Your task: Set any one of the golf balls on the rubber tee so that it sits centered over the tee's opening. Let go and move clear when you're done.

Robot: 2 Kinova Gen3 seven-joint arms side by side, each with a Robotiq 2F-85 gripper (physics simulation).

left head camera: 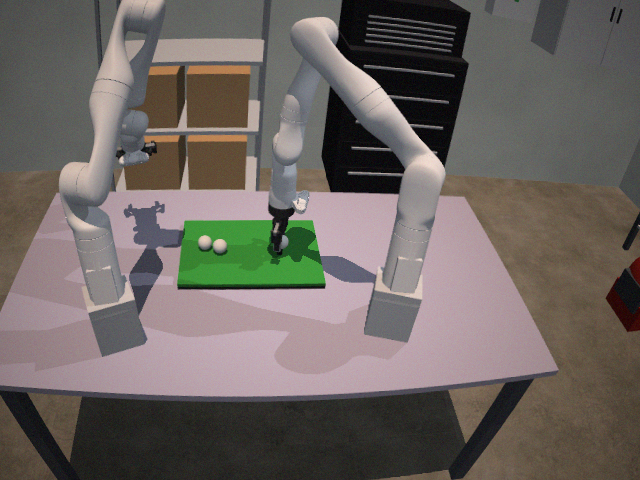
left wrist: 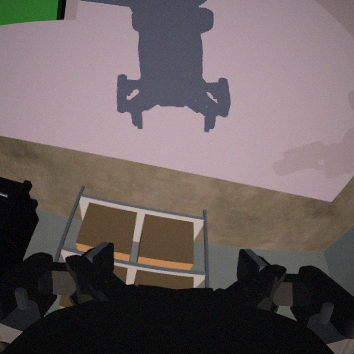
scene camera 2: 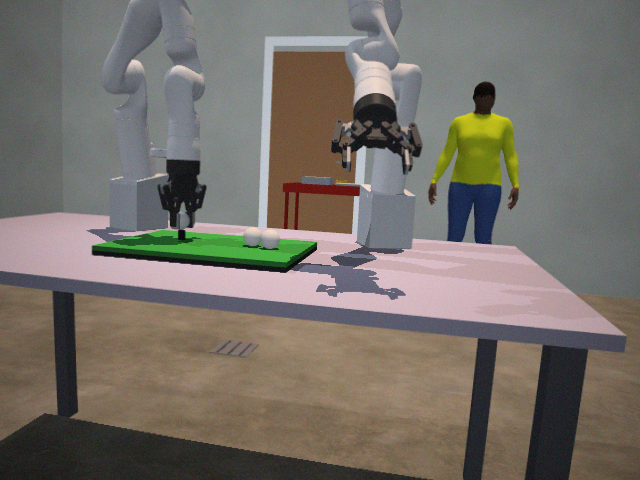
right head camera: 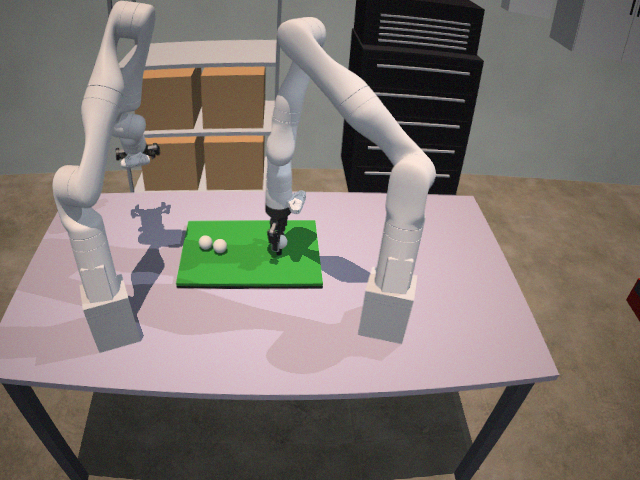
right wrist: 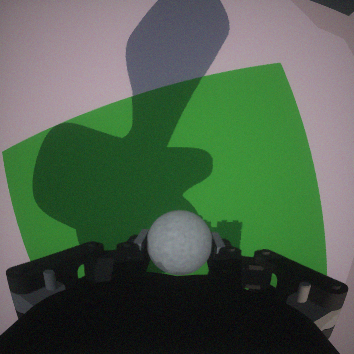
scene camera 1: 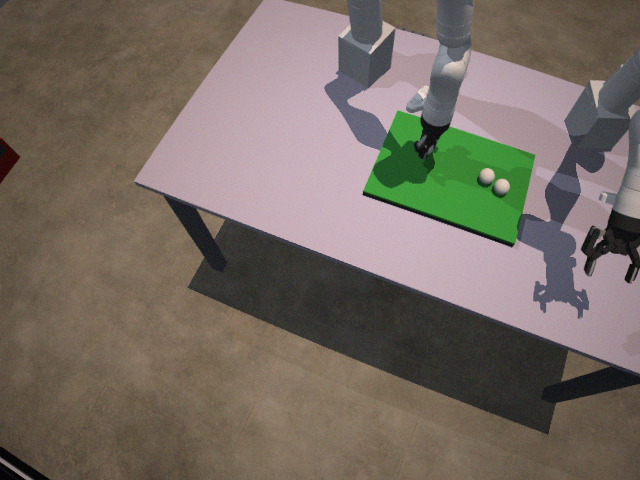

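Pixels of known places: left gripper, fingertip midpoint: (left wrist: 175,261) (scene camera 2: 377,169) (scene camera 1: 607,278); right gripper, fingertip midpoint: (left head camera: 278,246) (scene camera 2: 182,228) (right head camera: 278,246) (right wrist: 179,243) (scene camera 1: 426,152); left arm's base at its link origin: (left head camera: 107,293) (scene camera 2: 387,190) (right head camera: 102,291) (scene camera 1: 613,99); right arm's base at its link origin: (left head camera: 399,282) (scene camera 2: 139,176) (right head camera: 392,282) (scene camera 1: 366,31).
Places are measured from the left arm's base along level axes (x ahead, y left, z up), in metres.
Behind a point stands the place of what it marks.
Two white golf balls, one (left head camera: 204,242) {x 0.268, y -0.283, z -0.098 m} (scene camera 1: 501,187) {x 0.298, y -0.291, z -0.096 m} (scene camera 2: 270,239) {x 0.305, y -0.283, z -0.108 m} and another (left head camera: 219,245) {x 0.245, y -0.324, z -0.097 m} (scene camera 1: 486,176) {x 0.272, y -0.333, z -0.095 m} (scene camera 2: 252,236) {x 0.280, y -0.326, z -0.107 m}, lie close together on the green mat (left head camera: 248,273) {x 0.148, y -0.391, z -0.132 m} (scene camera 1: 449,209) {x 0.370, y -0.417, z -0.132 m} (scene camera 2: 155,252) {x 0.386, y -0.507, z -0.135 m} (right wrist: 255,110) {x 0.114, y -0.563, z -0.132 m}. My right gripper (left head camera: 278,246) {x 0.219, y -0.499, z -0.105 m} (scene camera 2: 183,221) {x 0.219, y -0.499, z -0.105 m} (right wrist: 179,243) {x 0.219, y -0.499, z -0.105 m} points down and is shut on a third golf ball (left head camera: 284,241) {x 0.199, y -0.509, z -0.074 m} (scene camera 2: 184,219) {x 0.231, y -0.491, z -0.082 m} (right wrist: 179,250) {x 0.214, y -0.506, z -0.066 m}. In scene camera 2 this ball is directly above the short black tee (scene camera 2: 181,235) {x 0.223, y -0.499, z -0.121 m}, touching it or nearly so; exact centring cannot be told. The ball hides the tee in the right wrist view. My left gripper (scene camera 1: 610,275) {x 0.573, y -0.091, z 0.051 m} (scene camera 2: 376,169) {x 0.573, y -0.091, z 0.051 m} (left wrist: 175,261) {x 0.573, y -0.091, z 0.051 m} is open and empty, high above the table.
The mat lies on a pinkish table (left head camera: 232,356) {x -0.124, y -0.288, z -0.152 m} (scene camera 1: 258,129) {x 0.195, y -0.990, z -0.152 m} (scene camera 2: 439,289) {x 0.515, y 0.038, z -0.152 m} between the two arm bases. A shelf unit (left head camera: 206,50) and a black drawer cabinet (left head camera: 398,111) stand beyond the table. A person (scene camera 2: 483,149) stands in the background in scene camera 2.
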